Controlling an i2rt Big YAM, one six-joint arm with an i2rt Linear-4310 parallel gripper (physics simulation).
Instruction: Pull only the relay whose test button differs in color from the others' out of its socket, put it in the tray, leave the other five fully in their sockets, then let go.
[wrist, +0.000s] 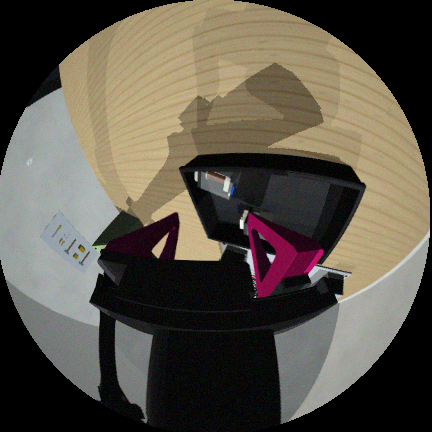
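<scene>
There is a relay (222, 183) here that I can see, and I can see my gripper (213, 217) too.
</scene>
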